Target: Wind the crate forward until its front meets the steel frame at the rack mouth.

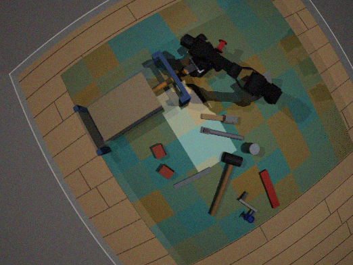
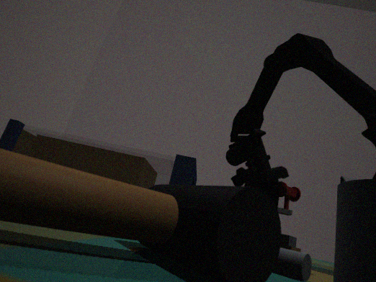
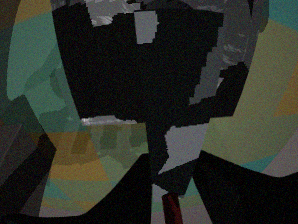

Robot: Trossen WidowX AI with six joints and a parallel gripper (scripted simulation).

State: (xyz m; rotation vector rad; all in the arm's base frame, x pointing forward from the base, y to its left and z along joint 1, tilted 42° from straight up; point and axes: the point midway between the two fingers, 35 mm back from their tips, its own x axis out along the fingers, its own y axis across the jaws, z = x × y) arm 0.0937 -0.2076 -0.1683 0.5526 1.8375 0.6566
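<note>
The red knob lies 5 cm above my gripper tip and 3 cm behind it. From my gripper tip the other things lie so: red-knobbed crank 2 cm above; then grey winch 7 cm below, 5 cm ahead, 1 cm to the right; then blue steel frame 23 cm ahead, 2 cm to the right, 1 cm above.
</note>
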